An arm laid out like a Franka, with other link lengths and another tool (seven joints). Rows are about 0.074 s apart.
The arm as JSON. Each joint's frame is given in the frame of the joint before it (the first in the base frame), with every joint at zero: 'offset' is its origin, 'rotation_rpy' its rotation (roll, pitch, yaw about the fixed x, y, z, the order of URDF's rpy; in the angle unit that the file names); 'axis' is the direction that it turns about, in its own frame. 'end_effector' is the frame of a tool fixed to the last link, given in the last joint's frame.
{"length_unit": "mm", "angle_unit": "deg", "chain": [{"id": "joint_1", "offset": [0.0, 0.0, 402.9], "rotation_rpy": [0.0, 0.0, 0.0], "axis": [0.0, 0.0, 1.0]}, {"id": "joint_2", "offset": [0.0, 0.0, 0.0], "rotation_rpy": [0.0, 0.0, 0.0], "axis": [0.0, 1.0, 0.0]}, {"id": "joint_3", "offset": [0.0, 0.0, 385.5], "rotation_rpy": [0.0, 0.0, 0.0], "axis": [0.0, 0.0, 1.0]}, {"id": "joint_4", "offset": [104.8, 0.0, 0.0], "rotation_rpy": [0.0, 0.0, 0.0], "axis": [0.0, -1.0, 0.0]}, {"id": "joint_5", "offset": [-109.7, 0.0, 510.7], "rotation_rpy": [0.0, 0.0, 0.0], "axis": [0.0, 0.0, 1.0]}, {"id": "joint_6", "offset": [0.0, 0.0, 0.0], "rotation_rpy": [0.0, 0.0, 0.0], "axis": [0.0, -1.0, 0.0]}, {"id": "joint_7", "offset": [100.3, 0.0, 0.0], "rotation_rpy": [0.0, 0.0, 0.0], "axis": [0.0, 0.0, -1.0]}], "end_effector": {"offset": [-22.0, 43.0, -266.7], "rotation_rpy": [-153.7, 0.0, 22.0]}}
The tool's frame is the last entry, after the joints.
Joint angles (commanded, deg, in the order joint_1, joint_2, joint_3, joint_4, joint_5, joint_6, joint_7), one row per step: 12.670 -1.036 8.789 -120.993 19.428 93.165 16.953; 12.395 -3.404 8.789 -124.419 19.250 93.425 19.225; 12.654 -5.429 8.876 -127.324 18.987 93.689 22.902; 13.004 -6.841 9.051 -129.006 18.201 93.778 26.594; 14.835 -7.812 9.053 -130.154 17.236 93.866 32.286; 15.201 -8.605 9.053 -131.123 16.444 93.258 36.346; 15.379 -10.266 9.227 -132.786 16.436 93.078 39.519; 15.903 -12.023 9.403 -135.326 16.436 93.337 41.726; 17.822 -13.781 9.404 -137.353 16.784 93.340 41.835; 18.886 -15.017 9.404 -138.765 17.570 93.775 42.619; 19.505 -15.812 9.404 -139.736 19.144 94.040 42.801; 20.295 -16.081 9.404 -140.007 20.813 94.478 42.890
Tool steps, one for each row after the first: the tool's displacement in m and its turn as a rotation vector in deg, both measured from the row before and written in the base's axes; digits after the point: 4 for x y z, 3 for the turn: -0.0176 -0.0108 -0.0074 -2.002 0.915 -2.192; -0.0169 -0.0047 -0.0076 -2.715 0.895 -2.712; -0.0103 -0.0028 -0.0043 -2.882 0.288 -2.214; -0.0125 0.0078 -0.0050 -3.954 0.226 -2.503; -0.0077 -0.0038 -0.0038 -3.110 0.671 -2.526; -0.0107 -0.0027 -0.0009 -2.026 0.212 -2.327; -0.0172 -0.0031 -0.0075 -1.744 0.434 -1.294; -0.0232 0.0071 -0.0019 -0.174 0.258 1.562; -0.0126 0.0056 -0.0012 0.028 -0.033 -0.177; -0.0094 0.0072 0.0005 0.948 0.445 -0.514; -0.0055 0.0114 0.0024 1.269 0.214 -0.337
